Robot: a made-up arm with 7 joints. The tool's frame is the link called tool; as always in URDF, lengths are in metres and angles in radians. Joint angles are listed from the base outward. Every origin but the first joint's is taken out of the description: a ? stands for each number. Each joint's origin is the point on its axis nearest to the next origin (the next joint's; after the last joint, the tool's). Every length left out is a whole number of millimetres.
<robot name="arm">
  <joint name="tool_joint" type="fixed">
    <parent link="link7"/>
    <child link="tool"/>
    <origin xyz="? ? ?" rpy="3.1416 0 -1.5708"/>
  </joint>
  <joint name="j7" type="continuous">
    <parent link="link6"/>
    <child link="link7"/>
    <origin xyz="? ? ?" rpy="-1.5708 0 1.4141"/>
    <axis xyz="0 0 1"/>
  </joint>
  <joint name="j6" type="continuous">
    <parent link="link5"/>
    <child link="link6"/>
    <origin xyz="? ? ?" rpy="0 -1.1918 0"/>
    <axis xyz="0 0 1"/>
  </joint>
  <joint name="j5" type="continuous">
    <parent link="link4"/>
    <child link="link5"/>
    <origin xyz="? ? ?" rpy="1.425 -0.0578 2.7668"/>
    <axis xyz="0 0 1"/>
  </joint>
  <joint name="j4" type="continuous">
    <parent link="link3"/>
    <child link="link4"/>
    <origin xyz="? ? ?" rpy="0 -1.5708 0"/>
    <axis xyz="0 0 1"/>
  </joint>
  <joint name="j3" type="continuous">
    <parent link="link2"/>
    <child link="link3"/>
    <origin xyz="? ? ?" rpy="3.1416 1.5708 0"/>
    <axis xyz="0 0 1"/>
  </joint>
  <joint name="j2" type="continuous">
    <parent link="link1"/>
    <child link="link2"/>
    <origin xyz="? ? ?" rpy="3.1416 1.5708 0"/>
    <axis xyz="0 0 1"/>
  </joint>
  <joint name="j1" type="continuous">
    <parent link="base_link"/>
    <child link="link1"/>
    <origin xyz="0.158 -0.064 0.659" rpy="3.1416 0 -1.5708"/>
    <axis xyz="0 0 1"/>
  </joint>
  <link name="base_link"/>
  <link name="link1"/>
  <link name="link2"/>
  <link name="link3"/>
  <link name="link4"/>
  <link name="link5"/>
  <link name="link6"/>
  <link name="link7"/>
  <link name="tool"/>
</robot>
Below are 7 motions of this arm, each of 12 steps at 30 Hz.
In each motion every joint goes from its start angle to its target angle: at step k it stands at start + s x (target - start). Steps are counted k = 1, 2, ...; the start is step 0. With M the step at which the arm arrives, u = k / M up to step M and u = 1 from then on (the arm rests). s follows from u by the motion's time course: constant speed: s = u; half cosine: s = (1 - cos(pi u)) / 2; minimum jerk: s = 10 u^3 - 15 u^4 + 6 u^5.
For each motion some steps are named. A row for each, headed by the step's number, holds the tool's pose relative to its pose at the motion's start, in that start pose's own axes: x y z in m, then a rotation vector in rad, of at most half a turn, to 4 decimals.
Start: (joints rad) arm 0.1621 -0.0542 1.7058 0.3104 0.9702 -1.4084 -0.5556
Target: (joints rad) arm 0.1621 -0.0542 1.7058 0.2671 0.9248 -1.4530 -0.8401
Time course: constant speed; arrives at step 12
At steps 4, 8, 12:
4: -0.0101 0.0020 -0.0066 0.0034 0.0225 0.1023
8: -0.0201 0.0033 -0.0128 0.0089 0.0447 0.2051
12: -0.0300 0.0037 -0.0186 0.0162 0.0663 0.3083

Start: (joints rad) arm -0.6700 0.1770 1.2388 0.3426 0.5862 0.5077 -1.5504
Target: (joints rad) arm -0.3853 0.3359 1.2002 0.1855 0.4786 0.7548 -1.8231
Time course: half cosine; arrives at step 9
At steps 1, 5, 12:
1: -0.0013 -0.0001 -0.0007 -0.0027 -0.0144 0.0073
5: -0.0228 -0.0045 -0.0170 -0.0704 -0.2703 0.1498
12: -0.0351 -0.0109 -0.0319 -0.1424 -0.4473 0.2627

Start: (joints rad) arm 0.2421 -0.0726 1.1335 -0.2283 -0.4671 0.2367 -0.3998
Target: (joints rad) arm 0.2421 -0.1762 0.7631 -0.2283 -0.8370 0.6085 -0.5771
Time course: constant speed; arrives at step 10
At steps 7, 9, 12:
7: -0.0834 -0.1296 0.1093 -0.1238 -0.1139 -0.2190
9: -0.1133 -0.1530 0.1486 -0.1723 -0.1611 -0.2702
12: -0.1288 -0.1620 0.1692 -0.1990 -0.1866 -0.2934

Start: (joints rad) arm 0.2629 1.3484 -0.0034 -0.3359 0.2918 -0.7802 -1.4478
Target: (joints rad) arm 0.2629 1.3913 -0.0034 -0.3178 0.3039 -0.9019 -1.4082
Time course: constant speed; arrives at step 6
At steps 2, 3, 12:
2: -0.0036 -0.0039 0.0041 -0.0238 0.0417 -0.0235
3: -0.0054 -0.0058 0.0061 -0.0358 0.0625 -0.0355
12: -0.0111 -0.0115 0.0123 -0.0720 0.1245 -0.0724

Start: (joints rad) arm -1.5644 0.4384 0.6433 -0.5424 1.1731 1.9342 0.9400
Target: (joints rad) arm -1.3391 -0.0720 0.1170 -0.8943 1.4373 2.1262 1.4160
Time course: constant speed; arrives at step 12
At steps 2, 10, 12:
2: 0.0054 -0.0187 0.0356 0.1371 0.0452 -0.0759
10: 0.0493 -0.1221 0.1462 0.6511 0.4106 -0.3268
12: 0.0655 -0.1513 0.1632 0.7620 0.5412 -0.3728

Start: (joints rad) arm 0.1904 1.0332 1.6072 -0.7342 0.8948 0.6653 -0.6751
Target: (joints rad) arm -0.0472 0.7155 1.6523 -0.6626 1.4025 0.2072 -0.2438
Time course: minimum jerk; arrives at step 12
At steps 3, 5, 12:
3: 0.0066 0.0103 -0.0052 -0.0168 0.0047 -0.0203
5: 0.0227 0.0352 -0.0158 -0.0681 0.0097 -0.0677
12: 0.0696 0.1031 -0.0385 -0.2770 -0.0242 -0.2023

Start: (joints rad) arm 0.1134 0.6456 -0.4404 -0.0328 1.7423 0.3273 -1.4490
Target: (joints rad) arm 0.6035 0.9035 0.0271 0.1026 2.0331 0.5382 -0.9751
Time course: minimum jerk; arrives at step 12
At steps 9, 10, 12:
9: 0.1363 0.0298 -0.0017 -0.5796 0.0623 0.1392
10: 0.1441 0.0332 -0.0078 -0.6155 0.0749 0.1482
12: 0.1479 0.0348 -0.0113 -0.6339 0.0820 0.1527

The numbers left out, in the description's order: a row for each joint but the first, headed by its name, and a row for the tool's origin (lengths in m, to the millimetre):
tool: -0.089 0.01 0
j7: -0.036 -0.032 0
j6: -0.38 0.05 0
j5: -0.004 0.034 0
j4: -0.18 -0.008 0
j3: -0.096 0.025 0
j2: -0.092 -0.043 0

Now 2 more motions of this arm.
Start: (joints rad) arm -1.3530 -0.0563 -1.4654 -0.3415 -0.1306 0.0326 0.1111
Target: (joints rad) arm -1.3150 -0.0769 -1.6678 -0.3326 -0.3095 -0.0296 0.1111
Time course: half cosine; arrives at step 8
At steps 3, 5, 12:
3: 0.0061 -0.0322 0.0031 -0.0876 -0.0127 -0.0630
5: 0.0112 -0.0729 0.0118 -0.1950 -0.0305 -0.1419
12: 0.0132 -0.1058 0.0228 -0.2805 -0.0463 -0.2062

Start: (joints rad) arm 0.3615 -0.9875 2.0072 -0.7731 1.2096 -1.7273 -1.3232
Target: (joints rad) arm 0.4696 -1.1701 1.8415 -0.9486 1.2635 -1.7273 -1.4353
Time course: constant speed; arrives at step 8
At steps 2, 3, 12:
2: -0.0059 0.0102 -0.0060 0.0630 -0.0171 0.0217
3: -0.0087 0.0154 -0.0088 0.0950 -0.0272 0.0321
12: -0.0209 0.0417 -0.0213 0.2586 -0.0928 0.0788

